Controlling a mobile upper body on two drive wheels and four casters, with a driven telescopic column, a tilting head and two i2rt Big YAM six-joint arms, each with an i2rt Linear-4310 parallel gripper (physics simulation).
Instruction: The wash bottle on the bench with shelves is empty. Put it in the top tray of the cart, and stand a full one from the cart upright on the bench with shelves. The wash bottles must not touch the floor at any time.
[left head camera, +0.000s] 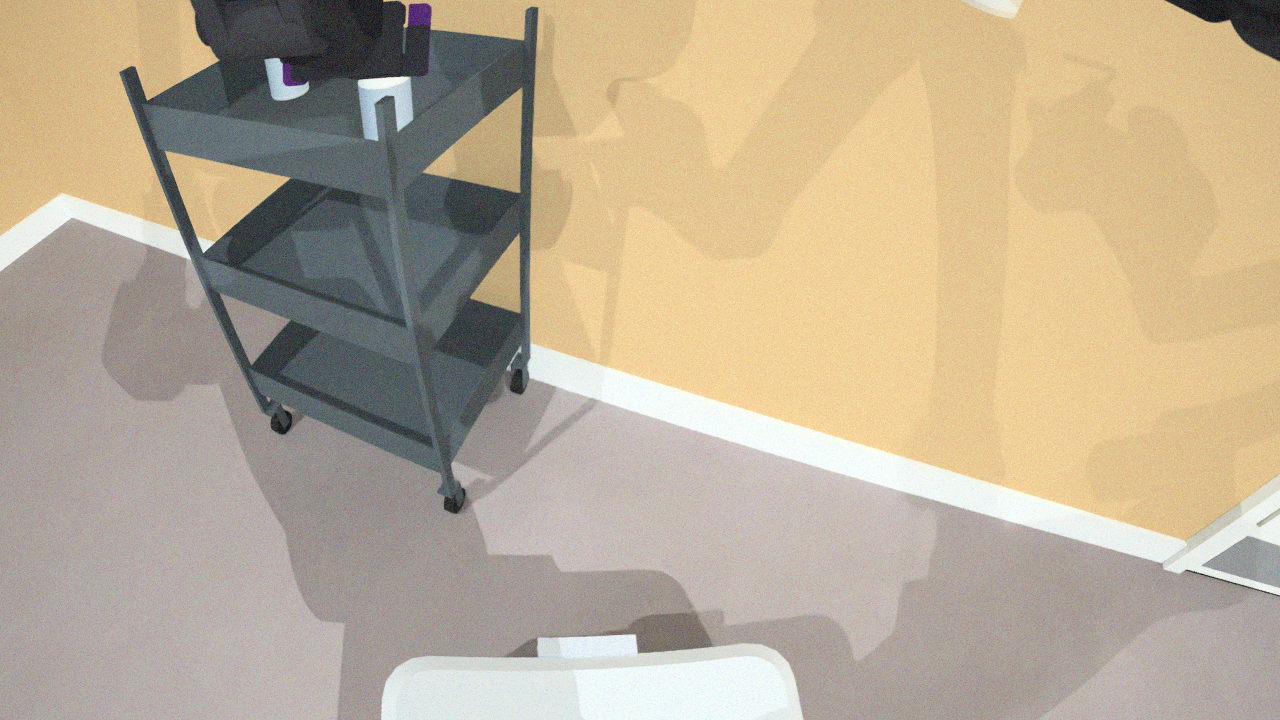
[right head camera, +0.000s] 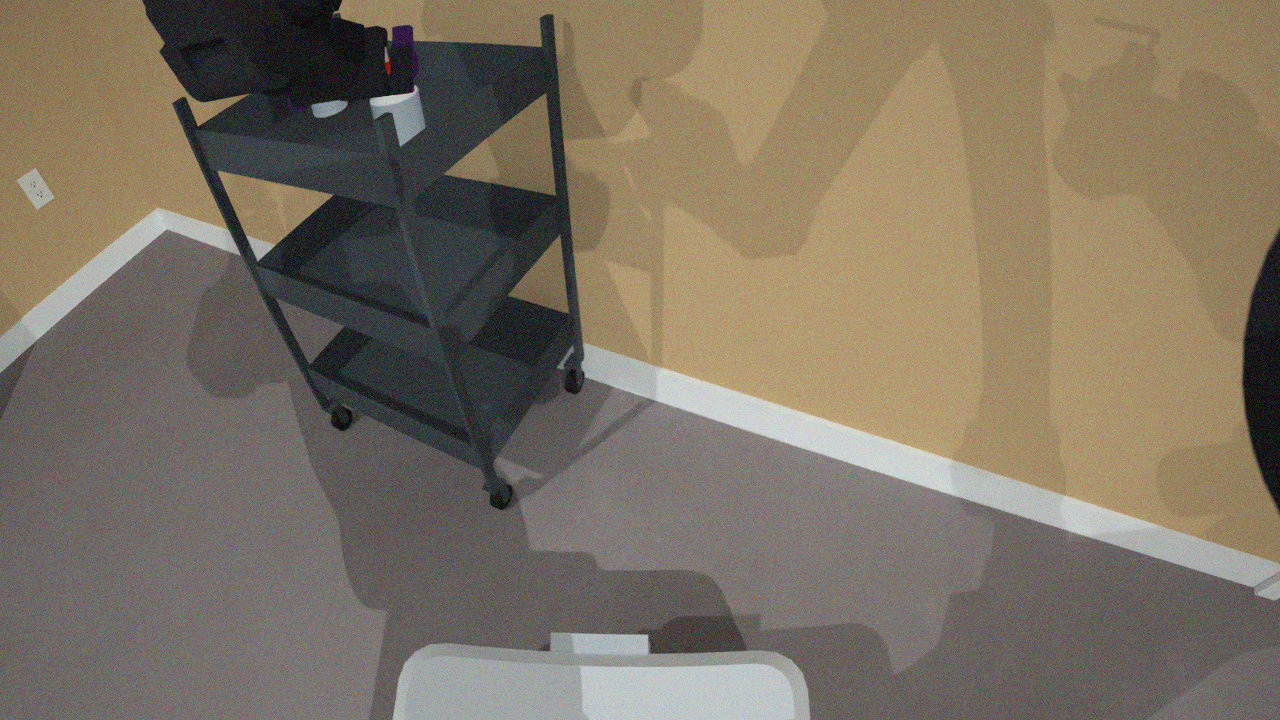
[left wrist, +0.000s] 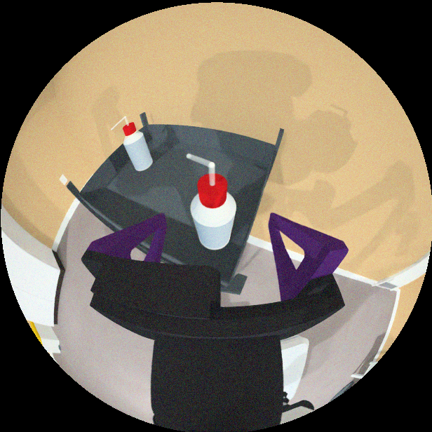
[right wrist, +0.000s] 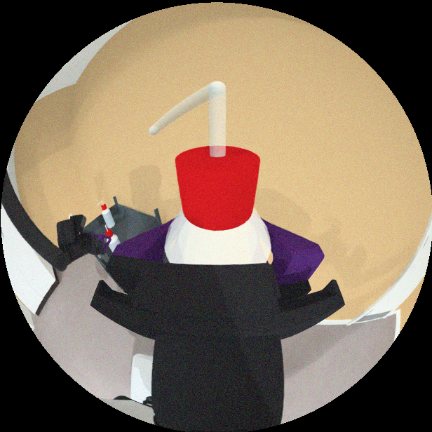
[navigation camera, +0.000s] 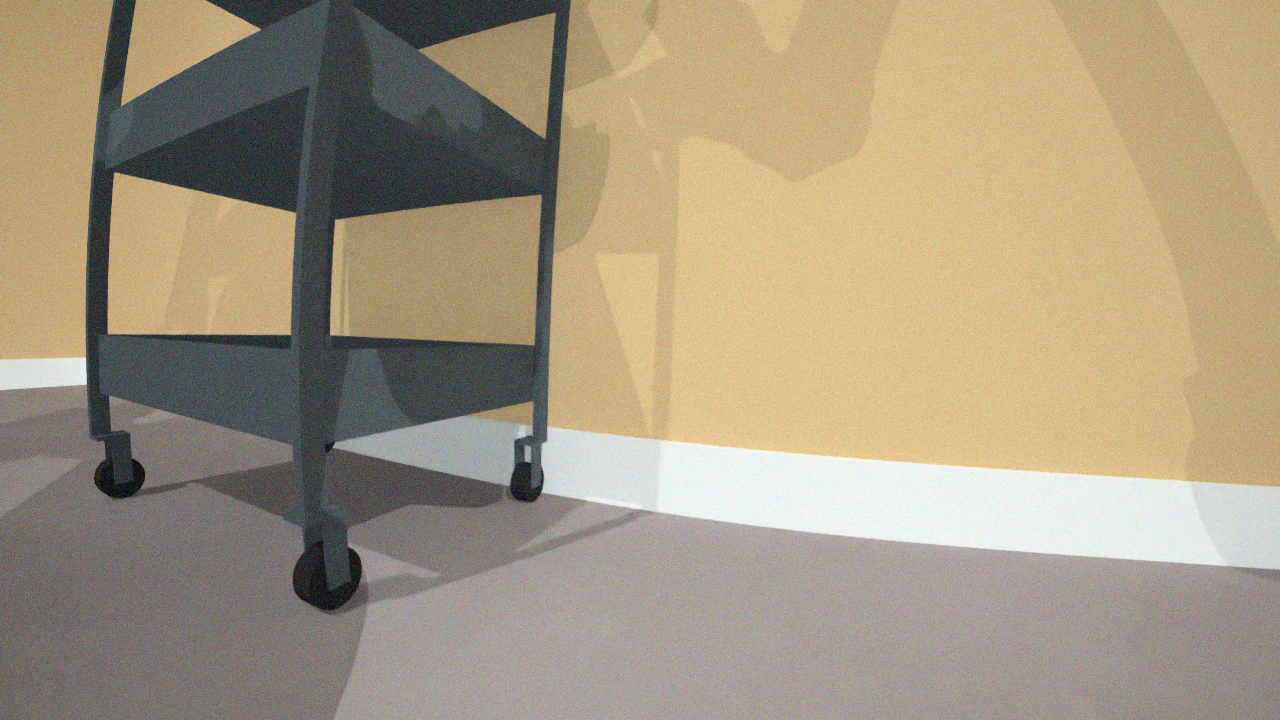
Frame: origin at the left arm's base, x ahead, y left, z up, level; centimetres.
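Seen in the pictures: left gripper, fingertip midpoint: (left head camera: 374, 51) (right head camera: 376, 71).
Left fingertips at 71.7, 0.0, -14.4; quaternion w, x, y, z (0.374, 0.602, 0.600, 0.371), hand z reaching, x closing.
A point is followed by its place in that frame, as x, y, z.
The dark grey cart (left head camera: 268, 156) @(73.9, 15.5, -27.1) (right head camera: 295, 165) @(73.8, 15.3, -26.0) (left wrist: 272, 160) (navigation camera: 313, 268) @(66.0, -2.6, -69.9) stands by the wall. Two white wash bottles with red caps stand upright in its top tray: a nearer bottle (left head camera: 384, 111) (right head camera: 400, 114) (left wrist: 214, 222) by the near corner, and a farther bottle (left head camera: 288, 82) (right head camera: 329, 109) @(95.4, 20.5, -28.2) (left wrist: 138, 152) (right wrist: 107, 216). My left gripper (left wrist: 217, 218) (left head camera: 355, 42) @(71.7, 0.0, -14.4) is open, its purple fingers on either side of the nearer bottle in the left wrist view, gripping nothing. My right gripper (right wrist: 217, 218) is shut on another wash bottle (right wrist: 217, 190), held upright away from the cart. The bench with shelves cannot be made out.
A wall with a white baseboard (left head camera: 716, 416) @(83.3, -51.3, -89.5) (navigation camera: 805, 497) @(85.4, -46.5, -91.4) runs behind the cart and to its right. My white base (left head camera: 590, 689) @(27.1, -22.3, -69.6) (right head camera: 604, 689) @(26.7, -23.5, -69.6) shows at the bottom of the head views. A white frame (left head camera: 1230, 519) @(35.2, -160.4, -73.1) stands at the right edge of the left head view.
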